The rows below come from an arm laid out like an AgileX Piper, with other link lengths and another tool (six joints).
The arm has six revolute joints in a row. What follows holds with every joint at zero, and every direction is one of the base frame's.
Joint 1 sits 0.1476 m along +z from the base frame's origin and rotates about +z.
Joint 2 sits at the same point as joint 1 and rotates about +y.
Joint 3 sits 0.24 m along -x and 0.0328 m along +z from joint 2 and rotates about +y.
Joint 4 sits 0.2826 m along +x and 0.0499 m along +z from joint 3 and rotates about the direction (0.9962, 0, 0.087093).
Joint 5 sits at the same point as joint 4 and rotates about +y.
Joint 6 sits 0.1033 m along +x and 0.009 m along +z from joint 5 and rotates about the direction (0.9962, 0, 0.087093).
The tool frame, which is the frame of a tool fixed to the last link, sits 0.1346 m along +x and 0.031 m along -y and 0.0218 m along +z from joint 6; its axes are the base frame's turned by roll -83.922, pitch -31.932 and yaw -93.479 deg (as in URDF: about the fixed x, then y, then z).
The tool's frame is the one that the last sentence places.
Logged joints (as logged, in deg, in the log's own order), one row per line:
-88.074, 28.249, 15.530, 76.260, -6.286, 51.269
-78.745, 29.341, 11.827, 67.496, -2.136, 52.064
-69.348, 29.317, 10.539, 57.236, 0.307, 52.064
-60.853, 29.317, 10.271, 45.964, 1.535, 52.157
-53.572, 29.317, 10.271, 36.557, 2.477, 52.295
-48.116, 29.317, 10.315, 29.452, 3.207, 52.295
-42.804, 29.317, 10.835, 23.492, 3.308, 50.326
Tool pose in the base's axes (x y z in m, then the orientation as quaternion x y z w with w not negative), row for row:
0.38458, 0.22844, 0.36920, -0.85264, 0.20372, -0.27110, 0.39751
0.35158, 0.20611, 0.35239, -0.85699, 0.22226, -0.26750, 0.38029
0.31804, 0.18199, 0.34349, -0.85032, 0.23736, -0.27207, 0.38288
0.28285, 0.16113, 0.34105, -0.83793, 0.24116, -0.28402, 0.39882
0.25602, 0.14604, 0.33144, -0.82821, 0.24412, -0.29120, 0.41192
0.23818, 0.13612, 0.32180, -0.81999, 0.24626, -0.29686, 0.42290
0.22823, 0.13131, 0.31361, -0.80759, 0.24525, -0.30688, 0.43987
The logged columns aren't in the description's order. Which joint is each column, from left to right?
Columns, left to right: joint 3, joint 1, joint 4, joint 2, joint 6, joint 5.
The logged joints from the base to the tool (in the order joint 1, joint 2, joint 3, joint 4, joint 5, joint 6), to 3 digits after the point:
28.249, 76.260, -88.074, 15.530, 51.269, -6.286
29.341, 67.496, -78.745, 11.827, 52.064, -2.136
29.317, 57.236, -69.348, 10.539, 52.064, 0.307
29.317, 45.964, -60.853, 10.271, 52.157, 1.535
29.317, 36.557, -53.572, 10.271, 52.295, 2.477
29.317, 29.452, -48.116, 10.315, 52.295, 3.207
29.317, 23.492, -42.804, 10.835, 50.326, 3.308

